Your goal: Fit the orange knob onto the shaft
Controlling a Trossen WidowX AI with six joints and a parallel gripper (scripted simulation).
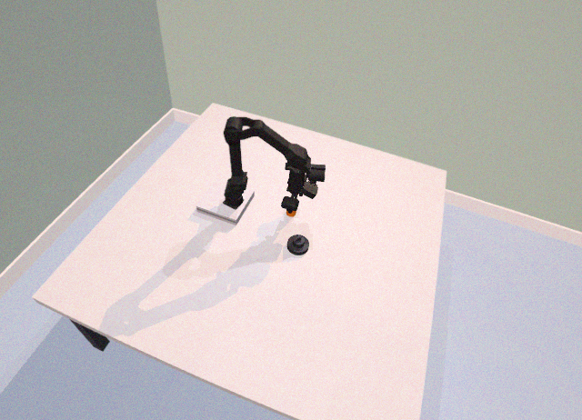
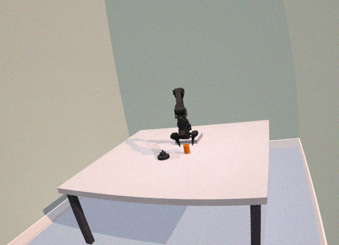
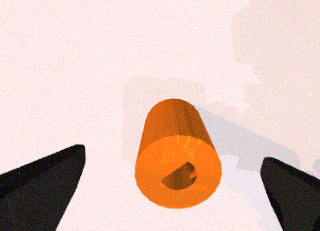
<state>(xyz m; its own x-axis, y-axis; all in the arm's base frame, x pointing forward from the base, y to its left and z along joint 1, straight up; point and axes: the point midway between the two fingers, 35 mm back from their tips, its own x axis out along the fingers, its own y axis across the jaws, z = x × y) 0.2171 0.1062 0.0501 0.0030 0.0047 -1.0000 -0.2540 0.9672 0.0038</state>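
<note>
The orange knob is 20 mm below my gripper tip. The rest, counted from my gripper tip: round pedestal: 130 mm to the right, 100 mm ahead, 20 mm below.
</note>
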